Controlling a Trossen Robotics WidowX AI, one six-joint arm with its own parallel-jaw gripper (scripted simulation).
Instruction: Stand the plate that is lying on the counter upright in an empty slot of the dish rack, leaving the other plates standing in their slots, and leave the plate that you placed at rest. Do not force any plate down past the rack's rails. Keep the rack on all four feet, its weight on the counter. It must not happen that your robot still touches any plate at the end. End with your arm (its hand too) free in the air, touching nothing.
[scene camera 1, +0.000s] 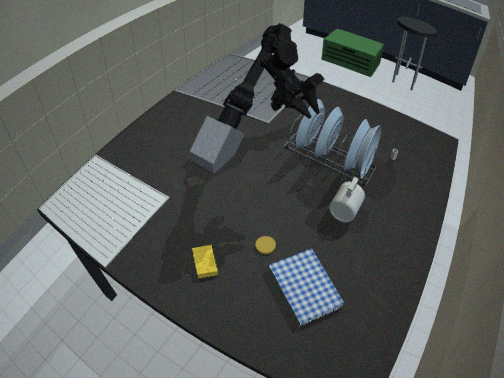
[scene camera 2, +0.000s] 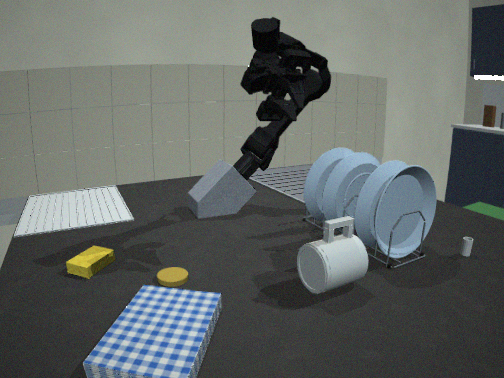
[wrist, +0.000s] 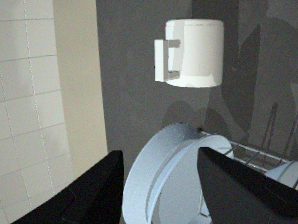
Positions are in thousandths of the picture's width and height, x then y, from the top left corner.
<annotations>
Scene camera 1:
my gripper: 624, 306
white mug: 686, 544
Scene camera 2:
my gripper: 590, 303
white mug: 642, 702
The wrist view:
my gripper: 539, 708
white mug: 649, 225
</annotations>
